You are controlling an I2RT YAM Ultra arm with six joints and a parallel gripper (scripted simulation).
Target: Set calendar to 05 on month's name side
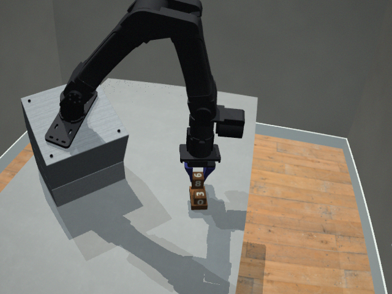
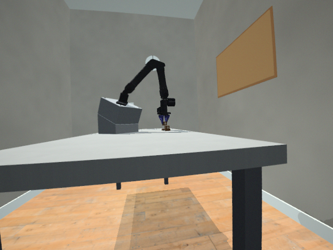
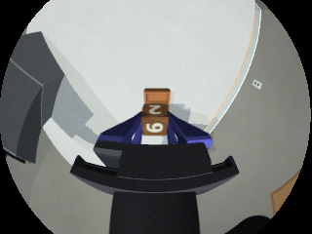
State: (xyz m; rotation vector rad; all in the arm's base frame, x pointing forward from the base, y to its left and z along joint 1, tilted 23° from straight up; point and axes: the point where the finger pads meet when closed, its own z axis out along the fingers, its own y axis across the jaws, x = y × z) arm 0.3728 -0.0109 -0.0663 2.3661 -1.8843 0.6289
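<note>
Right now my hand is 1 cm short of the brown tray, 2 cm to the left of it and 5 cm above it. From my hand the other things lie so: brown wooden cube 1 cm ahead, 4 cm to the right, 4 cm below.
</note>
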